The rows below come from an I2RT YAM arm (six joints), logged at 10 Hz.
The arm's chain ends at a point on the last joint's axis. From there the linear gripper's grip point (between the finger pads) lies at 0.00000 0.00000 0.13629 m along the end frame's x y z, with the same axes.
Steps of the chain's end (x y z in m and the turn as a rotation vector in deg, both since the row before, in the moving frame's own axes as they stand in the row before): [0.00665, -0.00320, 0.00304, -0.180, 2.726, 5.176]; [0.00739, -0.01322, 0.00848, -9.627, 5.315, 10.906]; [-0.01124, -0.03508, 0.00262, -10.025, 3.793, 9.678]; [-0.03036, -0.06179, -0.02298, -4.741, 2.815, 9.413]
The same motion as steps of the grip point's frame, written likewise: [0.01310, -0.00248, 0.00289, -0.180, 2.726, 5.176]; [0.01771, 0.01060, 0.00598, -9.627, 5.315, 10.906]; [-0.00432, -0.01073, 0.00025, -10.025, 3.793, 9.678]; [-0.02463, -0.05003, -0.02361, -4.741, 2.815, 9.413]
